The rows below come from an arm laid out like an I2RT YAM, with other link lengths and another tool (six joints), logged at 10 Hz.
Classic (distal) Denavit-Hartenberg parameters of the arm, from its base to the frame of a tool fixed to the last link. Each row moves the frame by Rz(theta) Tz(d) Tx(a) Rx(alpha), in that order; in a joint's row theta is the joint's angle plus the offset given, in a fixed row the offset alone. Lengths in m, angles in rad.
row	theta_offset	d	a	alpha
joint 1	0	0.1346	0.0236	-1.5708
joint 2	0	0	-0.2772	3.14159
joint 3	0.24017	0	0.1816	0
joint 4	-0.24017	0.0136	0.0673	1.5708
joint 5	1.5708	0.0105	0	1.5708
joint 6	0.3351	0.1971	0.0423	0.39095
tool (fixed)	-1.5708	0.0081	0	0
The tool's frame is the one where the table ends.
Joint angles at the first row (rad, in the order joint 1, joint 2, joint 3, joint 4, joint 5, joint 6):
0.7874, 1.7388, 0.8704, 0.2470, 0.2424, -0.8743
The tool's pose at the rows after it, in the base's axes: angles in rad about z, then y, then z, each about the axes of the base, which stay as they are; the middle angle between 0 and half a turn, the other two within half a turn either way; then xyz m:
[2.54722 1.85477 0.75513 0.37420 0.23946 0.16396]
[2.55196 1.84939 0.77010 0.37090 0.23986 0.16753]
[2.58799 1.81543 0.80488 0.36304 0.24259 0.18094]
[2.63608 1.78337 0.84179 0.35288 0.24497 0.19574]
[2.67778 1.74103 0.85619 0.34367 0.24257 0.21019]
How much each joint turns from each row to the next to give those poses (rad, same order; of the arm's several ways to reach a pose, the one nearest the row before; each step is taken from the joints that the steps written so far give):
0.0003, -0.0057, -0.0031, 0.0014, -0.0008, -0.0001
-0.0004, -0.0193, -0.0067, -0.0060, -0.0140, -0.0046
0.0000, -0.0530, -0.0072, -0.0150, -0.0406, 0.0149
0.0006, -0.0619, 0.0041, -0.0401, -0.0472, 0.0272
0.0004, -0.0634, -0.0133, -0.0146, -0.0274, 0.0345

